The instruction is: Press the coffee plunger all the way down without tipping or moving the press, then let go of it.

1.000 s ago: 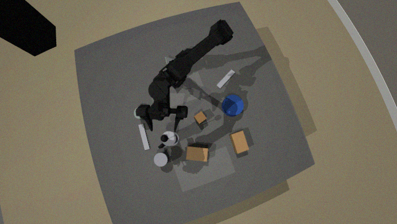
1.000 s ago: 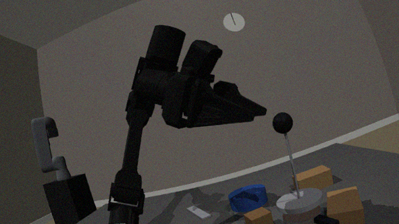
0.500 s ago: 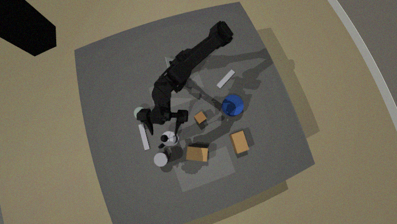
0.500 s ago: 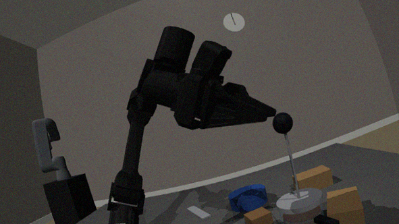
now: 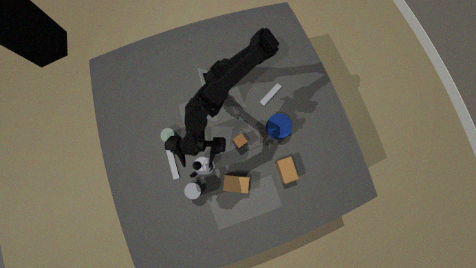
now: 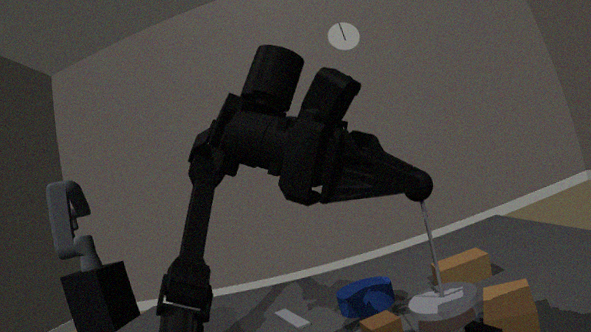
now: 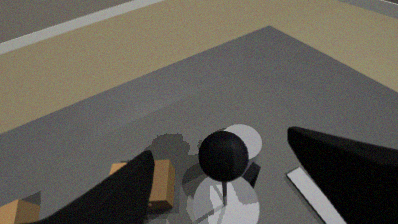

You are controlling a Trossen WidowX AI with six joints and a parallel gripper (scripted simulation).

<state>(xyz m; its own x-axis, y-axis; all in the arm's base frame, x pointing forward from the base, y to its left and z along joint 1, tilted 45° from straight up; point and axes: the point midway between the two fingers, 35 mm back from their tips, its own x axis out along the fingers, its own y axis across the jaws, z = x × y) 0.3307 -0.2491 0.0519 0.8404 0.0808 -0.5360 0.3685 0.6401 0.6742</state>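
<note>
The coffee press lies 13 cm below my gripper tip and 1 cm to the right of it. The rest, counted from my gripper tip: blue disc (39 cm to the left, 23 cm below, 6 cm behind).
</note>
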